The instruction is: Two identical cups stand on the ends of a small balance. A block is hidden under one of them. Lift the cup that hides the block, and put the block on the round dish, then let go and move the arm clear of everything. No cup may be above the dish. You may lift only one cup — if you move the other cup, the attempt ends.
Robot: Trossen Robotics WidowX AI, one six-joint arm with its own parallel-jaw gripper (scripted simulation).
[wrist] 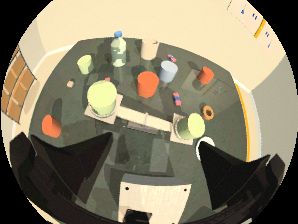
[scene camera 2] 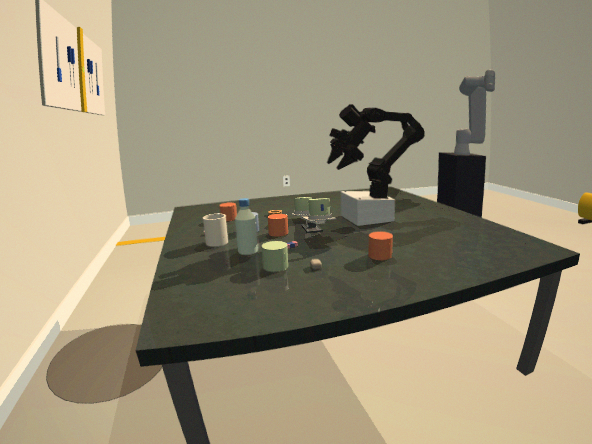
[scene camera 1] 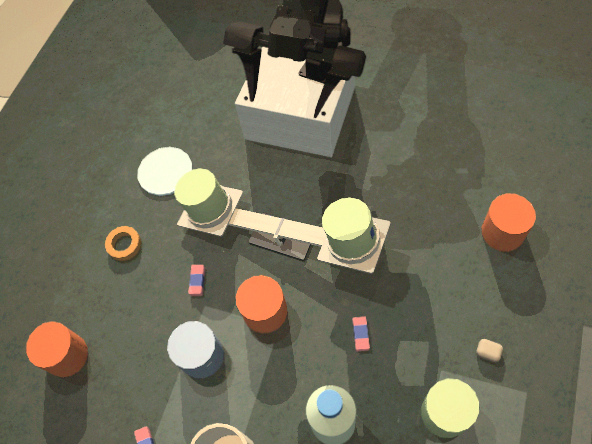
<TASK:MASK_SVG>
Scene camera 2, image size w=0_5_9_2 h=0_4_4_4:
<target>gripper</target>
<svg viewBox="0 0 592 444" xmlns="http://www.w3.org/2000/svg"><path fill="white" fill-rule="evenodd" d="M332 128L329 136L334 138L330 141L331 152L327 163L330 164L343 155L343 153L344 156L337 165L337 170L354 162L361 161L364 153L357 147L360 144L364 144L362 141L364 138L355 130L347 131L345 129L338 130Z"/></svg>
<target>bottle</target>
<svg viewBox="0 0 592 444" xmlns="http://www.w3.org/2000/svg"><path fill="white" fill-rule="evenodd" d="M239 199L240 211L235 218L238 253L241 255L252 255L258 250L255 216L248 209L248 198Z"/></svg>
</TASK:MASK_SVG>
